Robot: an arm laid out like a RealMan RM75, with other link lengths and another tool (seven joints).
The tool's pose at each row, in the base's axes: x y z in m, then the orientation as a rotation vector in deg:
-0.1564 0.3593 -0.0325 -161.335 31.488 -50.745
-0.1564 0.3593 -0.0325 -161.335 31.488 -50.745
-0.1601 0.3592 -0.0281 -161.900 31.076 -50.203
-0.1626 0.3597 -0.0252 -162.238 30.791 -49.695
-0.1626 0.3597 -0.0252 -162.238 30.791 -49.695
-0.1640 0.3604 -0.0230 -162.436 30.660 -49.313
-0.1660 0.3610 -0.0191 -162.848 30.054 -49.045
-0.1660 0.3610 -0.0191 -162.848 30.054 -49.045
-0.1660 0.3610 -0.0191 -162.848 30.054 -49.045
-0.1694 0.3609 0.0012 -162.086 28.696 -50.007
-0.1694 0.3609 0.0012 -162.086 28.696 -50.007
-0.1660 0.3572 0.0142 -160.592 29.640 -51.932
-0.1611 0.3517 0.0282 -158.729 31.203 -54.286
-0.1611 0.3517 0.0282 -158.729 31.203 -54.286
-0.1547 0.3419 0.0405 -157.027 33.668 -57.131
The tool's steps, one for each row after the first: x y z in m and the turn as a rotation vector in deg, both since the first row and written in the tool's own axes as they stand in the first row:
0.0000 0.0000 0.0000 0.000 0.000 0.000
-0.0005 0.0002 -0.0057 -0.277 -0.414 -0.383
-0.0010 -0.0002 -0.0095 -0.405 -0.787 -0.610
-0.0010 -0.0002 -0.0095 -0.405 -0.787 -0.610
-0.0012 -0.0010 -0.0121 -0.482 -1.059 -0.713
-0.0009 -0.0019 -0.0164 -0.599 -1.296 -1.183
-0.0009 -0.0019 -0.0164 -0.599 -1.296 -1.183
-0.0009 -0.0019 -0.0164 -0.599 -1.296 -1.183
0.0072 -0.0056 -0.0350 0.420 -0.734 -1.793
0.0072 -0.0056 -0.0350 0.420 -0.734 -1.793
0.0180 -0.0063 -0.0437 1.141 0.684 -0.929
0.0312 -0.0060 -0.0525 1.863 2.473 0.369
0.0312 -0.0060 -0.0525 1.863 2.473 0.369
0.0463 -0.0018 -0.0591 1.964 4.680 2.041

